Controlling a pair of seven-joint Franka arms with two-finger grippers.
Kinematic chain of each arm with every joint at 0, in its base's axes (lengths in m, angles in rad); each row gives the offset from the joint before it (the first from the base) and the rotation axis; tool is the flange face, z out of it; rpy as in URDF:
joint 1: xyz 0 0 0.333 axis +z
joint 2: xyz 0 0 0 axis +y
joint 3: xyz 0 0 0.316 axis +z
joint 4: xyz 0.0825 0 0 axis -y
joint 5: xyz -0.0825 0 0.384 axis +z
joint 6: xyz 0 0 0 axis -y
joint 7: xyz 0.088 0 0 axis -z
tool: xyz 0 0 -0.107 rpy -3.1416 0 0
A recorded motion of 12 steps. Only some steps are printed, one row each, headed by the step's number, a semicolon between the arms.
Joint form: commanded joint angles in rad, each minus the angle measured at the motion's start. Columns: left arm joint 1, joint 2, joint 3, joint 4, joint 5, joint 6, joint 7; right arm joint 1, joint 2, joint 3, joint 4, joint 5, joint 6, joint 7.
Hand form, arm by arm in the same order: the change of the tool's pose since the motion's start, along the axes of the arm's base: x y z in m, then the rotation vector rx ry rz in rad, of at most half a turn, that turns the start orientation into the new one. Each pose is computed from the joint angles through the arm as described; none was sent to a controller.
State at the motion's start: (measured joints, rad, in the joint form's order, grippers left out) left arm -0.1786 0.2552 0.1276 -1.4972 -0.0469 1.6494 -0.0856; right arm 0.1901 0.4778 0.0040 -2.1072 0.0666 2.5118 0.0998
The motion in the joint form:
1: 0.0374 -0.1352 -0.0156 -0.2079 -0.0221 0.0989 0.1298; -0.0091 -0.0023 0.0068 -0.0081 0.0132 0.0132 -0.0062
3: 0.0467 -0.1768 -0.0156 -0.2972 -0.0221 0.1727 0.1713; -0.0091 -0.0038 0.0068 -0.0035 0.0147 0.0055 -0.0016
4: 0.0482 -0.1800 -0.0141 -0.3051 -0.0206 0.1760 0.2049; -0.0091 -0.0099 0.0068 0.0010 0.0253 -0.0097 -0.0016
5: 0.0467 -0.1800 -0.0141 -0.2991 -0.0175 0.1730 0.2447; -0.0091 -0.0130 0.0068 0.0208 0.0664 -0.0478 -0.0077
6: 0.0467 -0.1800 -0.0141 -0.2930 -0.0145 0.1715 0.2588; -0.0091 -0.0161 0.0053 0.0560 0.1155 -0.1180 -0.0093
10: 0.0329 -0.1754 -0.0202 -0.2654 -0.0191 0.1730 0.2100; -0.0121 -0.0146 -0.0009 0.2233 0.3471 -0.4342 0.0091
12: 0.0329 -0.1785 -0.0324 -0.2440 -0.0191 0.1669 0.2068; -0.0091 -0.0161 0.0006 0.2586 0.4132 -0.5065 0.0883
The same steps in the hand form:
1: -0.0358 0.0189 -0.0082 -0.0517 -0.0273 -0.0944; -0.0011 -0.0018 -0.0005 0.0109 -0.0056 -0.0086
3: -0.0465 0.0263 -0.0201 -0.0572 -0.0548 -0.1220; 0.0001 -0.0015 0.0014 0.0115 -0.0037 -0.0142
4: -0.0478 0.0283 -0.0218 -0.0585 -0.0545 -0.1527; 0.0010 -0.0012 0.0052 0.0172 0.0021 -0.0224
5: -0.0472 0.0276 -0.0192 -0.0584 -0.0584 -0.1952; 0.0047 -0.0001 0.0111 0.0402 0.0215 -0.0485
6: -0.0465 0.0278 -0.0164 -0.0563 -0.0631 -0.2105; 0.0104 0.0018 0.0204 0.0698 0.0590 -0.0824
10: -0.0423 0.0156 -0.0058 -0.0565 -0.0860 -0.1810; 0.0318 0.0195 0.0651 0.2504 0.2414 -0.2218
12: -0.0411 0.0085 0.0056 -0.0574 -0.1039 -0.1910; 0.0340 0.0300 0.0778 0.2947 0.3024 -0.3142

